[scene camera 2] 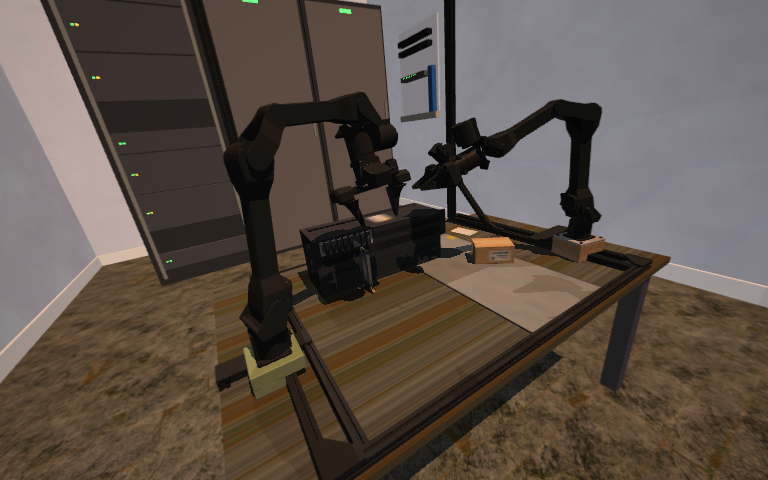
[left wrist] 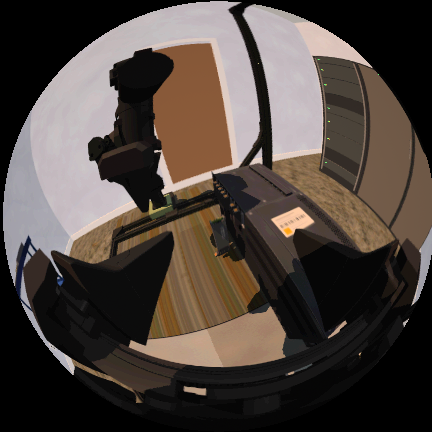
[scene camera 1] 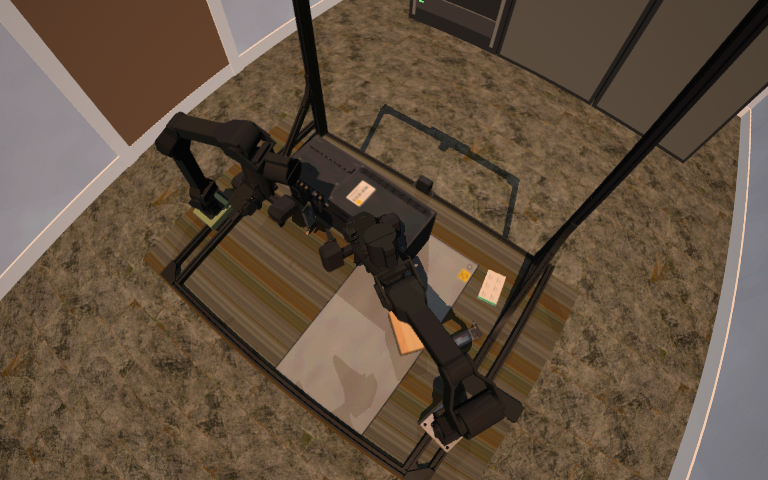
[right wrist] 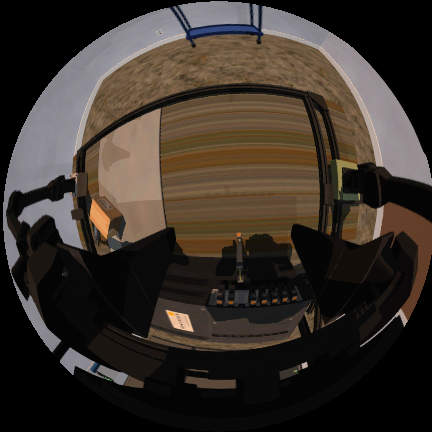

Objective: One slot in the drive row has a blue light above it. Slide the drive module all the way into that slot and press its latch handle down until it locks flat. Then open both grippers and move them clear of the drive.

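Places are measured from the left arm's base along level axes (x ahead, y left, z up), in metres.
Pixels of known places: left gripper, fingertip midpoint: [scene camera 2: 416, 188] [left wrist: 235, 236] [scene camera 1: 343, 221]; right gripper, fingertip midpoint: [scene camera 2: 380, 221] [left wrist: 148, 198] [scene camera 1: 270, 217] [right wrist: 235, 232]; left arm's base at its link origin: [scene camera 2: 578, 236] [scene camera 1: 447, 425] [right wrist: 72, 184]; right arm's base at its link origin: [scene camera 2: 272, 351] [left wrist: 159, 202] [scene camera 1: 211, 207] [right wrist: 349, 180].
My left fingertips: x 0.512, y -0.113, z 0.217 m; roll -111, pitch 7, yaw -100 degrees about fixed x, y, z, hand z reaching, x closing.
Note:
Ahead of a thing's pixels: the offset from my left fingertips to its middle. "pt": to the spot under its first point. Level surfaces: height alone.
The dark drive chassis {0.190 m down, 0.111 m ahead, 0.121 m right} [scene camera 1: 396, 198] [scene camera 2: 404, 240] [left wrist: 272, 200] [right wrist: 201, 320] stands at the table's back, its drive row {pt 0.130 m down, 0.227 m ahead, 0.030 m right} [scene camera 2: 342, 243] [right wrist: 265, 297] showing orange marks. The drive module {0.211 m down, 0.173 m ahead, 0.014 m left} [scene camera 2: 367, 266] [left wrist: 221, 237] [right wrist: 240, 255] is upright and sticks out from the row's front, with an orange tip at its outer end. How deep it sits and its latch angle are unclear. I cannot make out the blue light. My right gripper [scene camera 2: 379, 219] [right wrist: 235, 232] is open and empty, above the chassis near the row. My left gripper [scene camera 2: 417, 185] [left wrist: 235, 236] is open and empty, above the chassis's other end.
A cardboard box {0.246 m down, 0.259 m back, 0.011 m left} [scene camera 1: 405, 335] [scene camera 2: 492, 250] [right wrist: 106, 216] stands on the grey mat {0.277 m down} [scene camera 1: 322, 350] [scene camera 2: 509, 283]. A white card {0.278 m down, 0.335 m back, 0.267 m right} [scene camera 1: 492, 286] lies beyond the mat. Dark frame posts [scene camera 1: 310, 67] rise behind the chassis, and dark rails [scene camera 2: 498, 345] edge the table.

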